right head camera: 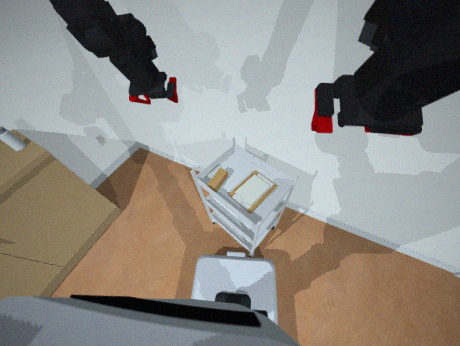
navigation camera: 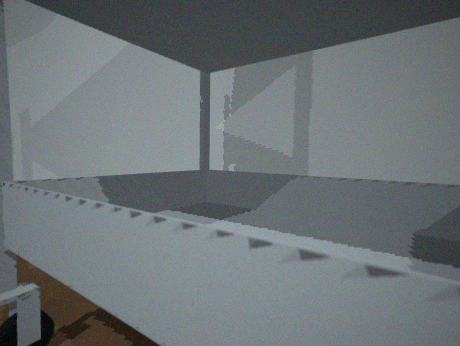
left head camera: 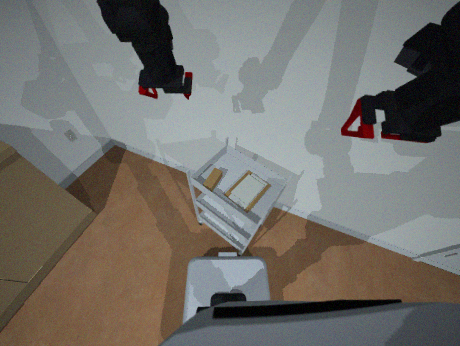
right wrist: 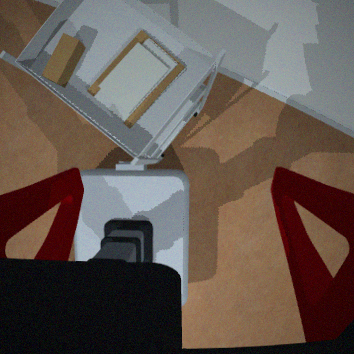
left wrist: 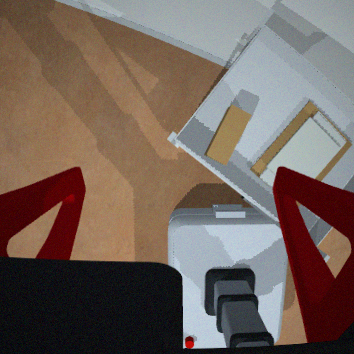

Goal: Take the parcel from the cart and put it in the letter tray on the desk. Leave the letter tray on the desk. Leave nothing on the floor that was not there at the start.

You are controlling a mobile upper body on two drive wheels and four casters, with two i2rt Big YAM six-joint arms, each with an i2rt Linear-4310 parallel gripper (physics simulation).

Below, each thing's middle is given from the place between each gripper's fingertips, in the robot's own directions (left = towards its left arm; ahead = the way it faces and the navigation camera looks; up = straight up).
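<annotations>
From my left hand, the brown parcel (left wrist: 234, 120) is 120 mm to the right and 40 mm ahead, and it lies 510 mm below. My right hand, for its part, is 320 mm to the right of the parcel and 280 mm short of it, at 590 mm above it. Going by its middle, the brown parcel is nearer to my left hand than to my right hand.
</annotations>
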